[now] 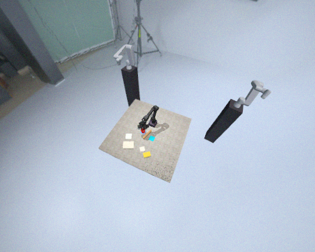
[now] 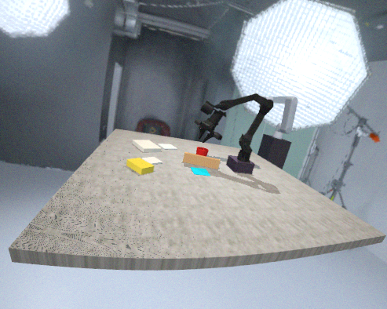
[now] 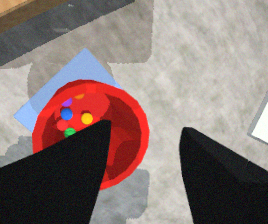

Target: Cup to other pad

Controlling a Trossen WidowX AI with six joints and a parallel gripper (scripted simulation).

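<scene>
The pale blue pad is 30 mm behind my gripper tip, 10 mm to the right of it and 130 mm below it. Also, from my gripper tip: cyan pad (10 mm ahead, 190 mm to the left, 130 mm below); wooden block (10 mm behind, 90 mm to the left, 100 mm below); white piece (180 mm ahead, 180 mm to the right, 120 mm below).
</scene>
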